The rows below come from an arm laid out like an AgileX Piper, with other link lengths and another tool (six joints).
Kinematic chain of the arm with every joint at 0, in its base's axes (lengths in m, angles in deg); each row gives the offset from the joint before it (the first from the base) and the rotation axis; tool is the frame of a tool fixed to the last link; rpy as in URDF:
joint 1: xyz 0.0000 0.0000 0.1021 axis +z
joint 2: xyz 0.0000 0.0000 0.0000 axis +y
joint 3: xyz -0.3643 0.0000 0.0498 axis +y
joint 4: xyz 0.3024 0.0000 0.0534 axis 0.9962 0 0.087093
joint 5: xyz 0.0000 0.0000 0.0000 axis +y
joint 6: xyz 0.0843 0.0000 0.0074 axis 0.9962 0 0.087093
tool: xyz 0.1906 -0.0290 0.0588 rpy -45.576 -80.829 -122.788
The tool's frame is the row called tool.
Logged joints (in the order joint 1, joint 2, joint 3, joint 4, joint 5, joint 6), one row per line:
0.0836, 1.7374, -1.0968, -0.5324, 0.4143, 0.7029
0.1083, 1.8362, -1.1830, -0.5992, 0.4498, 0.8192
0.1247, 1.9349, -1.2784, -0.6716, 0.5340, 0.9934
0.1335, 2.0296, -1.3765, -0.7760, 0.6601, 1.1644
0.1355, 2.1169, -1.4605, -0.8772, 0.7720, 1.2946
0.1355, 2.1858, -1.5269, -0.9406, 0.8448, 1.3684
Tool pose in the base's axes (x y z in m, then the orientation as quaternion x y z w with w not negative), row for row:
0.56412, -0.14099, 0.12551, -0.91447, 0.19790, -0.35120, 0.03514
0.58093, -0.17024, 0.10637, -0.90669, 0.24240, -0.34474, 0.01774
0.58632, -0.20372, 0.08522, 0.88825, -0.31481, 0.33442, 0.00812
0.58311, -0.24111, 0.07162, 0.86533, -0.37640, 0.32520, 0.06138
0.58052, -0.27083, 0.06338, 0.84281, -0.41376, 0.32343, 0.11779
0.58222, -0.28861, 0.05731, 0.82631, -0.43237, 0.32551, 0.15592
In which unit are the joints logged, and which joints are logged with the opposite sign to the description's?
The joints are logged in radians. Opposite sign: joint 1.
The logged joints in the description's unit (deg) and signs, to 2 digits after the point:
-4.79, 99.55, -62.84, -30.50, 23.74, 40.27
-6.21, 105.21, -67.78, -34.33, 25.77, 46.94
-7.14, 110.86, -73.25, -38.48, 30.60, 56.92
-7.65, 116.29, -78.87, -44.46, 37.82, 66.72
-7.76, 121.29, -83.68, -50.26, 44.23, 74.18
-7.76, 125.24, -87.48, -53.89, 48.40, 78.40

